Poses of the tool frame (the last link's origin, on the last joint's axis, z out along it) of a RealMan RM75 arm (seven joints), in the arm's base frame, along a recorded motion.
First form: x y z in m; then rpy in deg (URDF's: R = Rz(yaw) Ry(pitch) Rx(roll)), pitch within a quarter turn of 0, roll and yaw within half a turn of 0.
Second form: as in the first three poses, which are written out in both.
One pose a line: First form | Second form
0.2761 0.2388 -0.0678 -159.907 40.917 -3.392 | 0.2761 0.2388 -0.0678 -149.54 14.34 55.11
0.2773 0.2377 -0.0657 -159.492 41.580 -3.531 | 0.2773 0.2377 -0.0657 -148.79 14.84 55.78
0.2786 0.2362 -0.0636 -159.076 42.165 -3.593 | 0.2786 0.2362 -0.0636 -148.12 15.22 56.37
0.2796 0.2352 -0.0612 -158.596 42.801 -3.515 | 0.2796 0.2352 -0.0612 -147.41 15.48 57.04
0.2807 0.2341 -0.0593 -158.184 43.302 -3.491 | 0.2807 0.2341 -0.0593 -146.80 15.74 57.55
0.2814 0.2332 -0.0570 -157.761 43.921 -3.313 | 0.2814 0.2332 -0.0570 -146.19 15.85 58.25
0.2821 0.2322 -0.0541 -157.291 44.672 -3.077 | 0.2821 0.2322 -0.0541 -145.49 15.95 59.12
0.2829 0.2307 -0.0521 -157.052 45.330 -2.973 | 0.2829 0.2307 -0.0521 -144.99 16.09 59.92
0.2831 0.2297 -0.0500 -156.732 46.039 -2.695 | 0.2831 0.2297 -0.0500 -144.47 16.07 60.81
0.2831 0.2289 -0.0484 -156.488 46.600 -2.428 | 0.2831 0.2289 -0.0484 -144.07 16.00 61.53
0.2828 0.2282 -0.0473 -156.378 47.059 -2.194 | 0.2828 0.2282 -0.0473 -143.84 15.88 62.16
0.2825 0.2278 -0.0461 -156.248 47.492 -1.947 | 0.2825 0.2278 -0.0461 -143.60 15.75 62.76
